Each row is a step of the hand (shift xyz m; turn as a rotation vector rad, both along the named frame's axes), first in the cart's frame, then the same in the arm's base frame.
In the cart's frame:
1: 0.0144 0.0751 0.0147 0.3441 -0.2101 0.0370
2: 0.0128 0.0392 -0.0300 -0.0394 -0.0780 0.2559
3: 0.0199 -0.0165 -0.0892 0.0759 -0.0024 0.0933
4: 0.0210 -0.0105 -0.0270 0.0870 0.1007 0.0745
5: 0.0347 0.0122 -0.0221 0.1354 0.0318 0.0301
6: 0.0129 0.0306 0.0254 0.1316 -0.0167 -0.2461
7: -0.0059 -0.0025 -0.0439 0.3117 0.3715 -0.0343
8: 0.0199 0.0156 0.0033 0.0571 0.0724 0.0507
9: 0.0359 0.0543 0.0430 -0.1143 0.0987 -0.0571
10: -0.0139 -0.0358 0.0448 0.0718 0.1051 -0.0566
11: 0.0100 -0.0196 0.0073 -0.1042 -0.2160 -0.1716
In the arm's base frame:
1: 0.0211 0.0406 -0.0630 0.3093 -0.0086 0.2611
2: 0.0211 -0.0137 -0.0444 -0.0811 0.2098 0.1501
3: 0.0292 -0.0875 -0.0106 0.0624 0.0928 0.0444
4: 0.0229 -0.0271 0.0042 0.0878 0.1113 -0.0562
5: 0.0385 -0.0137 -0.0132 0.1332 0.0502 0.0010
6: 0.0130 0.0353 -0.0183 0.1595 -0.2253 -0.0443
7: -0.0004 -0.0425 -0.0129 0.3550 0.1202 -0.3096
8: 0.0210 0.0101 -0.0104 0.0582 0.0769 -0.0422
9: 0.0362 0.0617 -0.0311 -0.0935 -0.0293 -0.1283
10: -0.0237 0.0286 0.0459 0.0904 -0.0113 -0.1054
11: 0.0066 0.0010 0.0222 -0.1057 -0.2429 0.1295

